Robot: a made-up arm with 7 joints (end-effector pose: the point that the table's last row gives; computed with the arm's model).
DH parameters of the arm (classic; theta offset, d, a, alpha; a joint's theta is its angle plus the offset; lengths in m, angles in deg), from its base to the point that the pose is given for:
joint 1: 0 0.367 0 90
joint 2: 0 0.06 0 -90
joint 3: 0 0.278 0.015 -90
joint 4: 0 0.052 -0.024 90
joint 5: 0 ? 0 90
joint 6: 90 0.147 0.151 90
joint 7: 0 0.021 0 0
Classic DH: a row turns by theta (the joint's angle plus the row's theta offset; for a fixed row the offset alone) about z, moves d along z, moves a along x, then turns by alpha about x.
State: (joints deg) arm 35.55 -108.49 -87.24 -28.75 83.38 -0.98 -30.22
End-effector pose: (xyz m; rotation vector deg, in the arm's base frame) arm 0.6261 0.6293 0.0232 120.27 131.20 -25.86
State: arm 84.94 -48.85 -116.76 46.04 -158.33 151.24 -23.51
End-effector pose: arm 0.4814 0.4176 0.6933 -30.37 95.42 -57.75
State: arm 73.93 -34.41 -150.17 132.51 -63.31 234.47 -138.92
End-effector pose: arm 0.0738 -0.3317 0.6503 -61.48 43.08 7.81
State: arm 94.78 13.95 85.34 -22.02 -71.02 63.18 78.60
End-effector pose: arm 0.4823 -0.2992 1.0847 -10.18 14.00 14.23
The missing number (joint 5, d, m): 0.535
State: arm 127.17 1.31 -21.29 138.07 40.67 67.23 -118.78
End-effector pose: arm 0.0633 0.5068 0.2159 13.01 -156.66 -30.11
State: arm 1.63 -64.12 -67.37 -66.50 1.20 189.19 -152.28
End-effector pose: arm 0.2707 0.2277 0.7454 -88.94 -72.76 51.79
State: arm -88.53 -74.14 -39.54 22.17 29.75 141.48 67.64
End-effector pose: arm -0.2284 -0.6790 0.5373 14.54 -50.86 134.92
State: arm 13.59 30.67 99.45 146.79 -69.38 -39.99 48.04
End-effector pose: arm 0.0187 0.4334 0.2191 41.16 17.92 71.30
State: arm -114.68 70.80 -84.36 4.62 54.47 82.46 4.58
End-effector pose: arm 0.2226 0.8347 0.5097 -51.44 40.76 40.96
